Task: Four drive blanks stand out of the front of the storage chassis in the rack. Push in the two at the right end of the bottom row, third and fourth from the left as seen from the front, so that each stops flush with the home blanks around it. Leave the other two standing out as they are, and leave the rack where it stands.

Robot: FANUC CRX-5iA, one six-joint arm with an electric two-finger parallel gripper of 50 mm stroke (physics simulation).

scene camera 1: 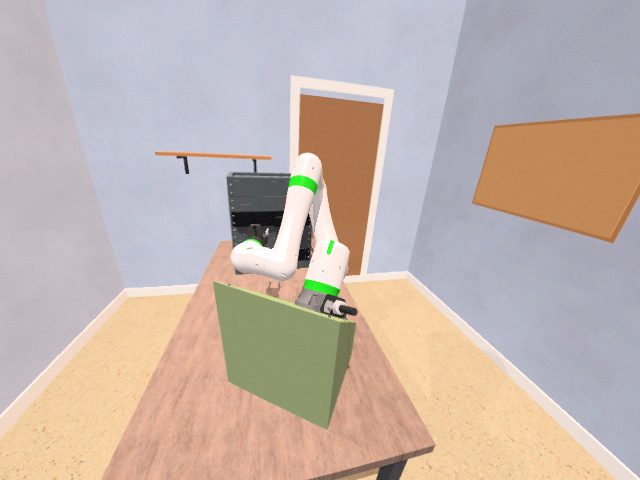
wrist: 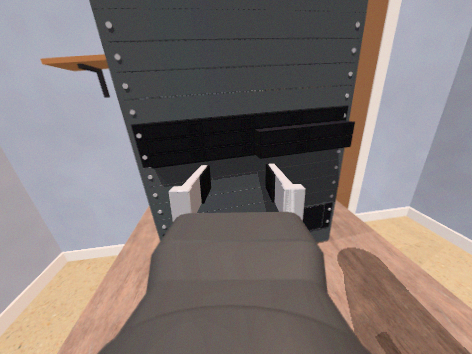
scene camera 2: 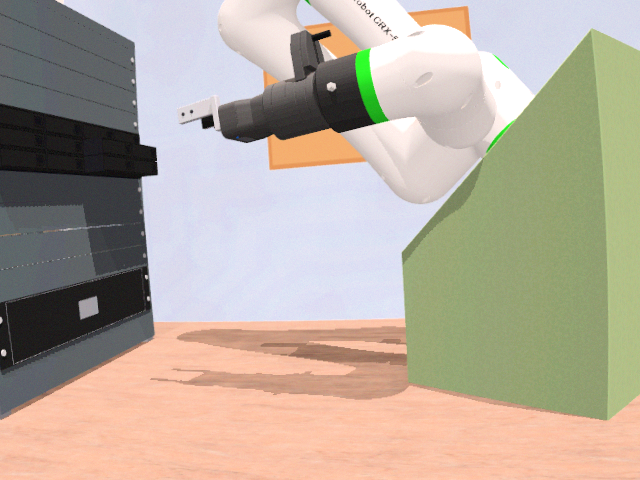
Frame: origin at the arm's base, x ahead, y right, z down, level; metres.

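Where they show: gripper, fingertip midpoint: (wrist: 237, 176) (scene camera 2: 191, 119); arm's base at its link origin: (scene camera 1: 315, 310).
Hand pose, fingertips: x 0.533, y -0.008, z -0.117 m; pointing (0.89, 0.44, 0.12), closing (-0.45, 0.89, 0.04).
Observation:
Each offset is from my fingertips to the top centre of the thing. "*": to the spot under its first point. Level surfaces: height alone.
The rack @(* dx +0.235, dy +0.060, dz -0.149 m) (scene camera 1: 258, 192) (scene camera 2: 67, 64) (wrist: 230, 56) stands upright at the far end of the table. Its storage chassis (scene camera 1: 248, 218) (scene camera 2: 31, 147) (wrist: 195, 142) is a black band across the front. At its right end a black block of protruding drive blanks @(* dx +0.126, dy +0.299, dz +0.026 m) (scene camera 2: 147, 161) (wrist: 305, 140) stands out, spanning about the right half in the wrist view; a seam divides it into two levels in scene camera 2. Single blanks are too dark to tell apart. My gripper (scene camera 1: 267, 233) (scene camera 2: 179, 115) (wrist: 237, 176) is open and empty, in front of the rack and apart from the blanks, fingers pointing at it.
A large green block (scene camera 1: 279, 351) (scene camera 2: 506, 289) stands on the table @(dz +0.385 m) (scene camera 1: 180, 413) (scene camera 2: 258, 439) (wrist: 120, 280), near the robot's base. A black panel with a pale label @(* dx +0.217, dy +0.137, dz +0.275 m) (scene camera 2: 87, 307) sits low in the rack. A wall shelf (scene camera 1: 211, 155) (wrist: 75, 61) is behind the rack.

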